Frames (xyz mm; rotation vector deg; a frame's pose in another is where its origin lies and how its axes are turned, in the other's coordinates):
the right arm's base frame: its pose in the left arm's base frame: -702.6 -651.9 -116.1 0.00 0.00 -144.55
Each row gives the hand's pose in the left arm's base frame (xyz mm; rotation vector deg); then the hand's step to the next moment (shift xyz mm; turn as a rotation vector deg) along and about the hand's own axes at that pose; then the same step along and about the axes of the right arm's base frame.
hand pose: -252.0 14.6 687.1 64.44 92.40 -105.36
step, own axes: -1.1 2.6 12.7 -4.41 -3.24 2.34
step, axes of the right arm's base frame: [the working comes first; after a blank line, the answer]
step, axes of the left arm's base frame: -0.9 -12.9 -0.8 -0.65 -2.33 5.44

8.3 10.0 -0.8 1.88 1.51 5.44
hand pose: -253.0 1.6 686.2 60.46 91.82 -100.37
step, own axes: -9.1 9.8 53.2 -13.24 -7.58 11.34
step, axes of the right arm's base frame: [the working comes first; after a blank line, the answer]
step, axes of the left arm's base frame: 2.9 -54.8 1.4 -1.03 -11.54 15.07

29.4 46.3 1.4 7.53 8.80 15.07
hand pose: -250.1 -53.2 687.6 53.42 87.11 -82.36
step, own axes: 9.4 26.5 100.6 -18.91 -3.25 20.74
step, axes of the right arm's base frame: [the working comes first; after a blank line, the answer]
step, axes of the left arm's base frame: 28.3 -98.6 -19.5 5.84 -20.47 18.58

34.1 96.8 -19.5 7.11 20.06 18.58
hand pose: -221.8 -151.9 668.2 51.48 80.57 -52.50
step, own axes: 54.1 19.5 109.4 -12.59 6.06 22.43
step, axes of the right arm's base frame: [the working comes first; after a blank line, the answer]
step, axes of the left arm's base frame: 59.6 -92.2 -56.7 14.85 -18.28 11.99

5.0 109.7 -56.7 -1.50 23.50 11.99
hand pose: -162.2 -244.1 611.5 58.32 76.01 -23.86
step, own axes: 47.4 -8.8 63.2 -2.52 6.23 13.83
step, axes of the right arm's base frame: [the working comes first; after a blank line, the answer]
step, axes of the left arm's base frame: 42.8 -41.6 -52.5 12.37 -8.45 3.46

-10.8 58.7 -52.5 -5.18 14.06 3.46
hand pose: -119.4 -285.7 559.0 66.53 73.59 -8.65
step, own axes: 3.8 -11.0 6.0 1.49 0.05 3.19
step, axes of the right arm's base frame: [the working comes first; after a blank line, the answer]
step, axes of the left arm's base frame: -2.0 -7.7 -10.4 2.67 -1.59 -1.66

6.1 5.1 -10.4 -1.25 2.84 -1.66
